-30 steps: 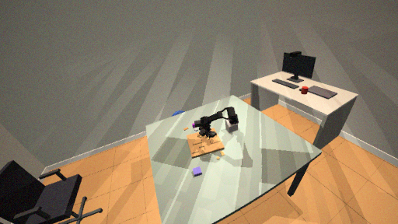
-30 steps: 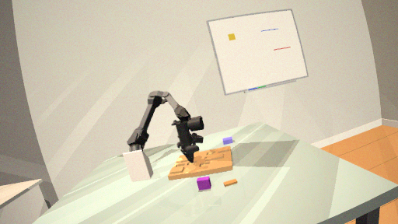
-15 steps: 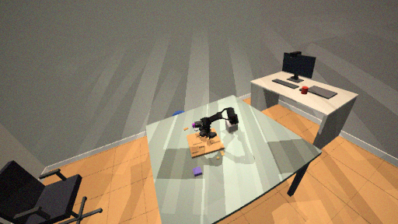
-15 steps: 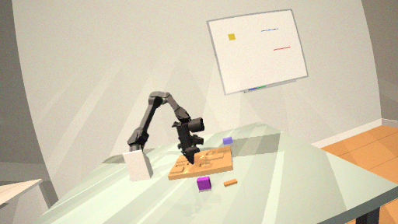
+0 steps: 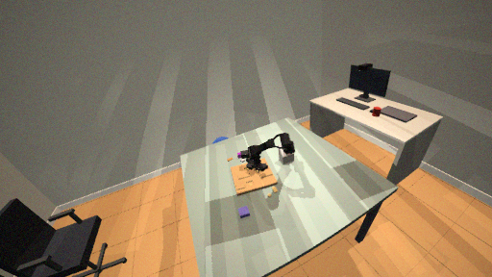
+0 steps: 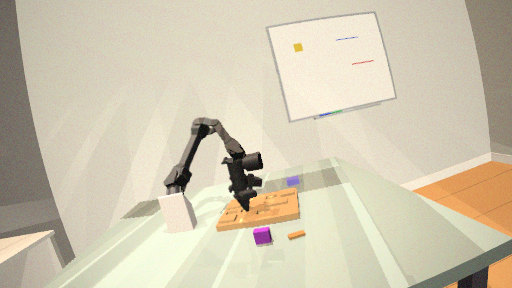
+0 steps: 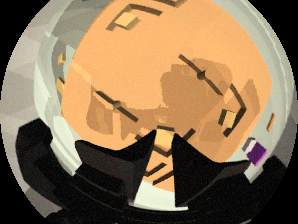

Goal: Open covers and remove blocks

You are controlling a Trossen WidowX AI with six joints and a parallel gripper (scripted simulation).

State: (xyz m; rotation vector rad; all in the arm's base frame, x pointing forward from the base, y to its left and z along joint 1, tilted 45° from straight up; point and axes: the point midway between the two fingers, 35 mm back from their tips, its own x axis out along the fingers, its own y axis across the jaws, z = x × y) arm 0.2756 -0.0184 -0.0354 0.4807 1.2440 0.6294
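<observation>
The wooden puzzle board is 50 mm ahead of my gripper tip. The rest, counted from my gripper tip: violet block: 270 mm ahead, 250 mm to the left; small yellow piece: 220 mm to the left, 10 mm below.
</observation>
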